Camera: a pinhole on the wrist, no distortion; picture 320 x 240 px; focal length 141.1 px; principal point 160.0 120.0 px. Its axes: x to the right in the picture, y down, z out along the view. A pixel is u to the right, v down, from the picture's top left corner.
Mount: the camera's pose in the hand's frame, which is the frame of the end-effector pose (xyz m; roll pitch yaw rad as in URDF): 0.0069 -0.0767 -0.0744 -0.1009 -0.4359 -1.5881
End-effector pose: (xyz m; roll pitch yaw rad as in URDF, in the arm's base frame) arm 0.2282 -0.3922 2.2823 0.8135 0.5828 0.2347
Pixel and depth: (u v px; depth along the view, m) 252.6 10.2 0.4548
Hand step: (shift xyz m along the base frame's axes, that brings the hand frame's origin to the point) -0.0099 -0.4675 0.3663
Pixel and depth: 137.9 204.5 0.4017
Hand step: 0.3950 0.0102 0.0587
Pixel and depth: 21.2 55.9 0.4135
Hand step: 0.0818 0.2483 0.4423
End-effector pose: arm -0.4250 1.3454 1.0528 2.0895 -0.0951 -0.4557
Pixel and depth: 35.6 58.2 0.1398
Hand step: -0.0632 -0.0277 0.0779
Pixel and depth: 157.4 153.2 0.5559
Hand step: -0.0094 -0.4794 -0.0480
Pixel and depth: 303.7 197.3 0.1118
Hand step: 0.0863 -0.0334 -0.1449
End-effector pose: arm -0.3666 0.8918 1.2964 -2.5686 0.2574 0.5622
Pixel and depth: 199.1 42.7 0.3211
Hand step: -0.2407 0.0331 -0.1776
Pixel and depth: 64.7 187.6 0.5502
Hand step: 0.3174 -0.1170 -0.5295
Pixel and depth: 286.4 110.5 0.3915
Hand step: -0.2633 0.3368 -0.2330
